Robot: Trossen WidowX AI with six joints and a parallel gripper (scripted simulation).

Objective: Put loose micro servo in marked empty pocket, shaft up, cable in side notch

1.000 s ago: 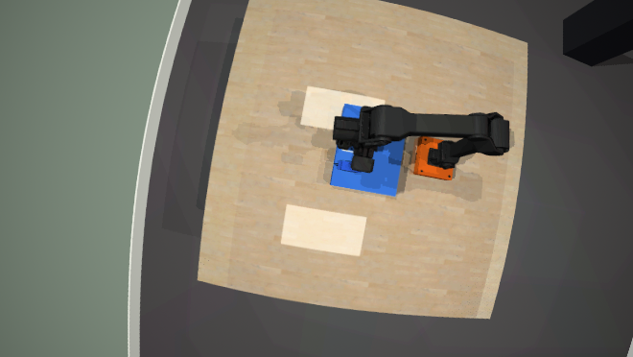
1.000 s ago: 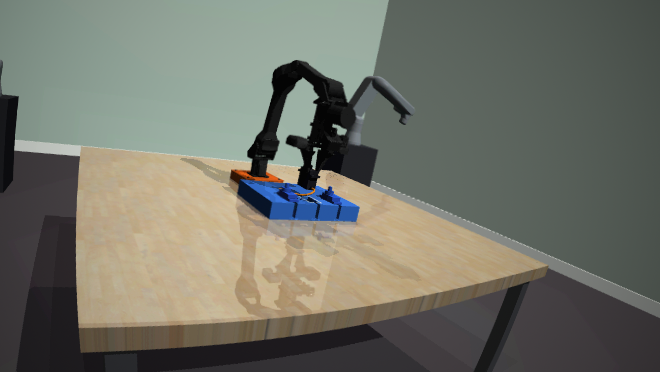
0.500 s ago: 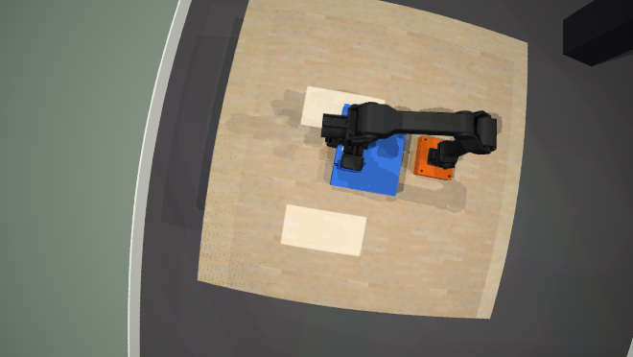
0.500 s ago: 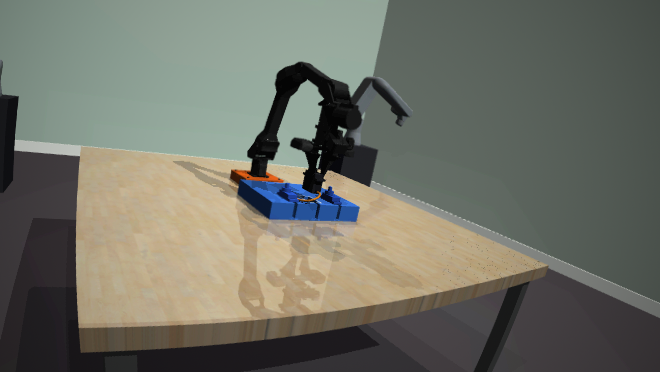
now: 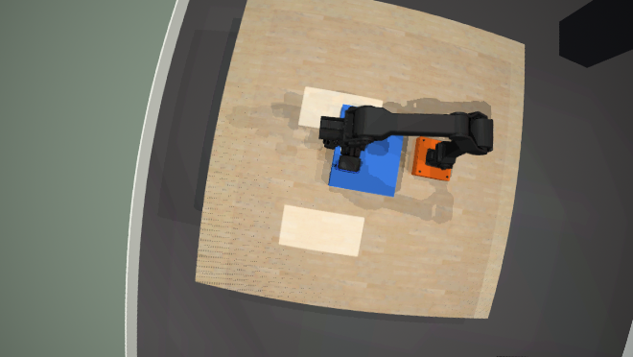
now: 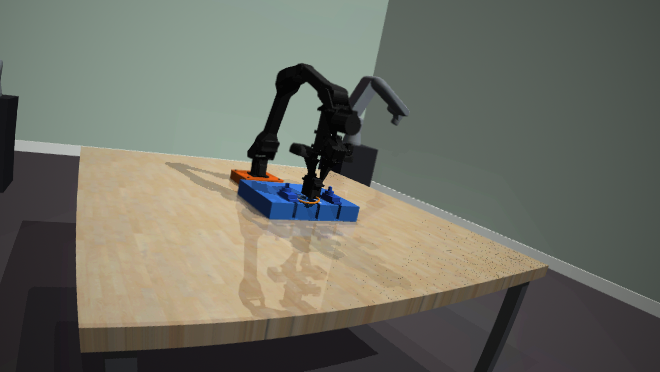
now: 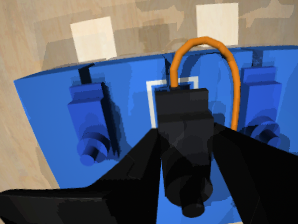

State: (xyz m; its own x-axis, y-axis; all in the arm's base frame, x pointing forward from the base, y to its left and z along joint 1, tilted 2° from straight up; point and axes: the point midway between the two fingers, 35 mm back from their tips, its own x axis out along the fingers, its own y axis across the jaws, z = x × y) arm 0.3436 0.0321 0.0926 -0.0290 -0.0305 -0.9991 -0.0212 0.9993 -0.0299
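The blue deck lies 12 cm behind my gripper tip and 8 cm below it.
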